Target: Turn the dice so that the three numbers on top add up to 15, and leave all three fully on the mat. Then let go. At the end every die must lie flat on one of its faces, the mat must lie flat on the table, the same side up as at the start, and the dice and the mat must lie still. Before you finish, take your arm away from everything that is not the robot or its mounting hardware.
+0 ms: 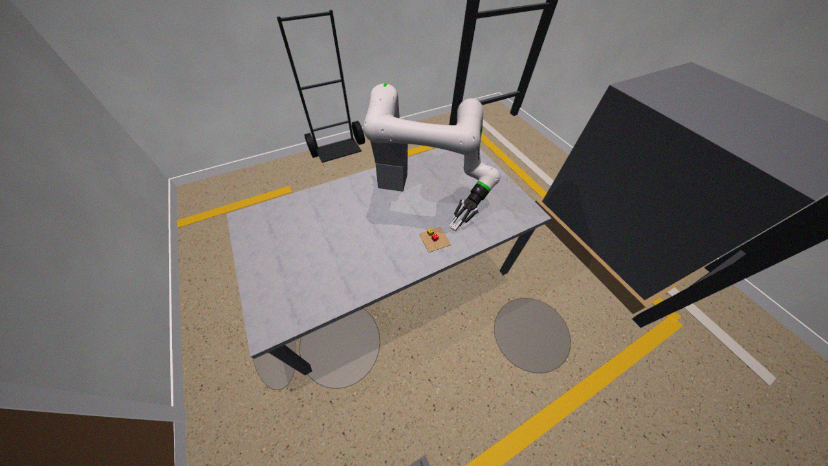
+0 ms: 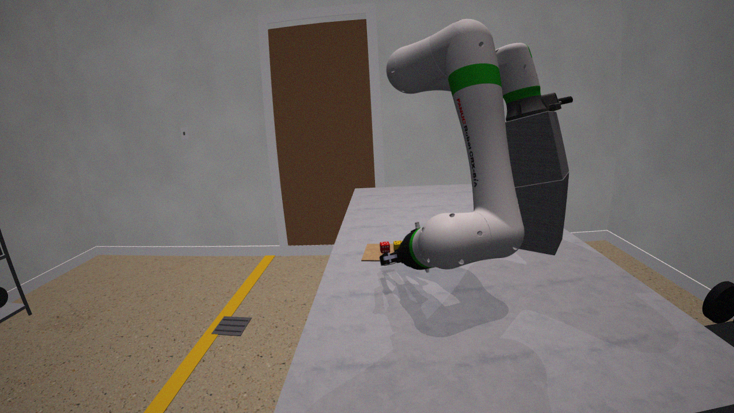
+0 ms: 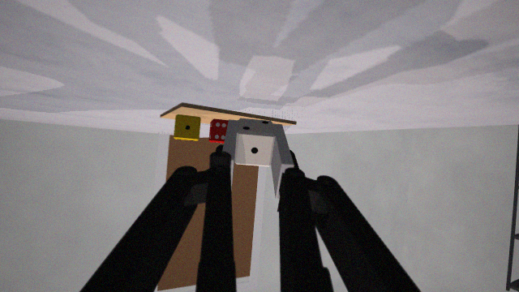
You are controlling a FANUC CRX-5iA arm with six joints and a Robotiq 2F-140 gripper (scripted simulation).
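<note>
The white die is 1 cm ahead of my hand, 2 cm to the right of it and 1 cm below it. The rest, counted from my hand: tan mat (1 cm ahead, 15 cm to the right, 4 cm below); then yellow die (3 cm behind, 15 cm to the right, 2 cm below); then red die (1 cm ahead, 15 cm to the right, 2 cm below).
</note>
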